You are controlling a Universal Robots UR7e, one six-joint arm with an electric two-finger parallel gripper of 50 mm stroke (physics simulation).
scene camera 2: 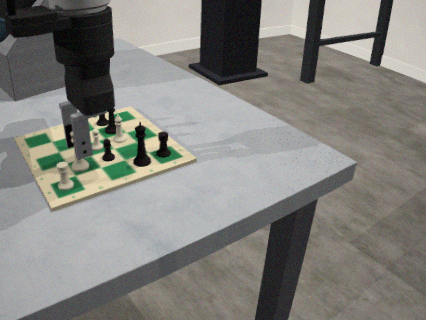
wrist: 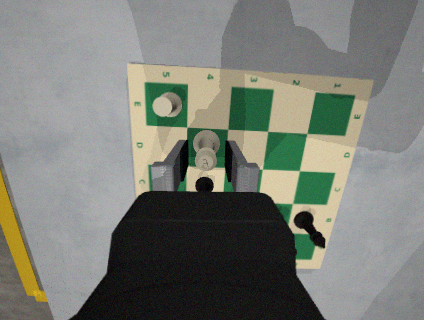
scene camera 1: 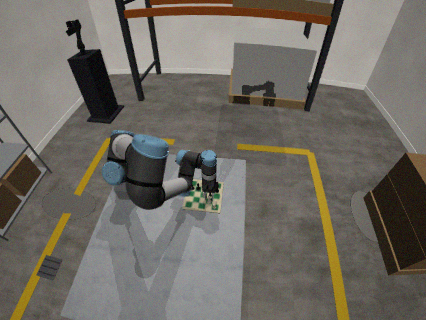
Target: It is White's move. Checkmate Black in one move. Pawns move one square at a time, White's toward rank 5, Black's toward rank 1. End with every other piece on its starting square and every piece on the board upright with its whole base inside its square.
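Places are measured from the arm's base along level axes (x ahead, y left, z up), in centimetres.
Where they show: gripper, fingertip midpoint: [scene camera 2: 79, 150] [wrist: 206, 152] [scene camera 1: 209, 199].
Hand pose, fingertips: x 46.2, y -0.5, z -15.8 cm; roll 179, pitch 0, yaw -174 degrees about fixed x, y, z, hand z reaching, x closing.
Observation:
Things, the pixels of their top centre, and the offset from my fingertips. Level surfaces: height alone.
- board at its top centre: [wrist: 242, 185] [scene camera 2: 98, 147] [scene camera 1: 203, 194] dx -4.1, dy +3.8, dz -2.6 cm
- white rook-like piece at its top centre: [wrist: 162, 106] [scene camera 2: 62, 164] dx +3.7, dy -3.3, dz +0.7 cm
- black pawn at its top centre: [wrist: 203, 201] [scene camera 2: 106, 139] dx -0.2, dy +4.2, dz +0.6 cm
- black king at its top centre: [scene camera 2: 139, 122] dx +3.1, dy +8.1, dz +3.8 cm
- black rook at its top centre: [scene camera 2: 163, 133] dx +2.5, dy +11.8, dz +0.7 cm
- white pawn at its top centre: [scene camera 2: 95, 129] dx -4.0, dy +3.7, dz +0.6 cm
- taller white piece at its top centre: [scene camera 2: 117, 114] dx -4.7, dy +7.7, dz +1.8 cm
- table at its surface level: dz -3.2 cm
My gripper [scene camera 1: 208, 197] [scene camera 2: 75, 150] [wrist: 206, 152] is open, its fingers standing apart on either side of a white piece [scene camera 2: 80, 165] [wrist: 206, 142] that is upright on square D4. The fingers hide part of it in scene camera 2. The board [scene camera 1: 202, 210] [scene camera 2: 150, 170] [wrist: 132, 117] lies flat. A white rook-like piece [scene camera 2: 64, 176] [wrist: 166, 105] stands on E5. A black pawn [scene camera 2: 108, 151] [wrist: 204, 184] stands on C4, near the gripper. A black king [scene camera 2: 141, 147] and black rook [scene camera 2: 163, 145] stand upright along the rank 5 side.
A white pawn [scene camera 2: 96, 141] and a taller white piece [scene camera 2: 119, 130] stand near the board's middle. Black pieces [scene camera 2: 111, 123] [scene camera 2: 102, 119] [wrist: 304, 220] stand toward rank 1. The table [scene camera 1: 165, 280] [scene camera 2: 210, 210] extends around the board; a black pedestal [scene camera 1: 95, 82] stands beyond it.

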